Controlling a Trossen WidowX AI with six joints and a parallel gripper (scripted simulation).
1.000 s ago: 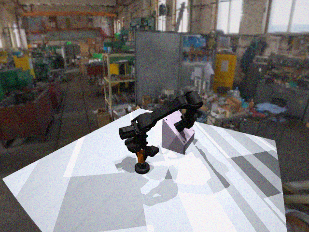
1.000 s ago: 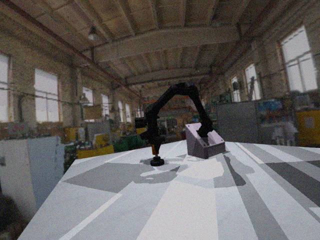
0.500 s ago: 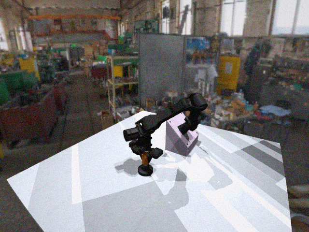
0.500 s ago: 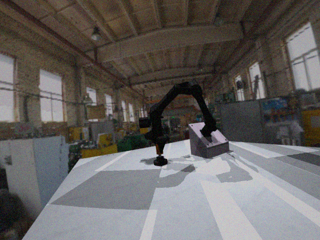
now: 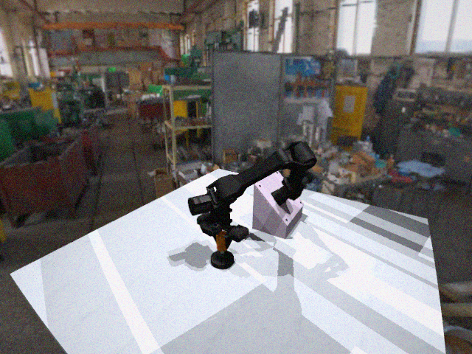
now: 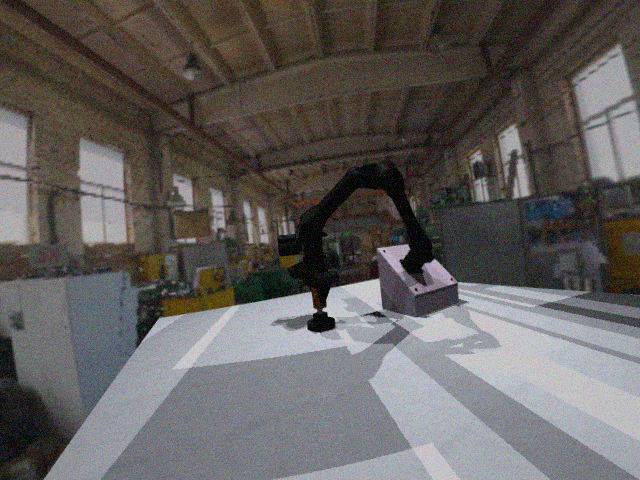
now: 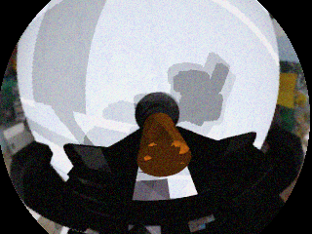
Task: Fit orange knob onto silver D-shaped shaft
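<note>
My gripper tip is 30 mm below the orange knob. The rest, counted from my gripper tip: round black pedestal 40 mm below.
</note>
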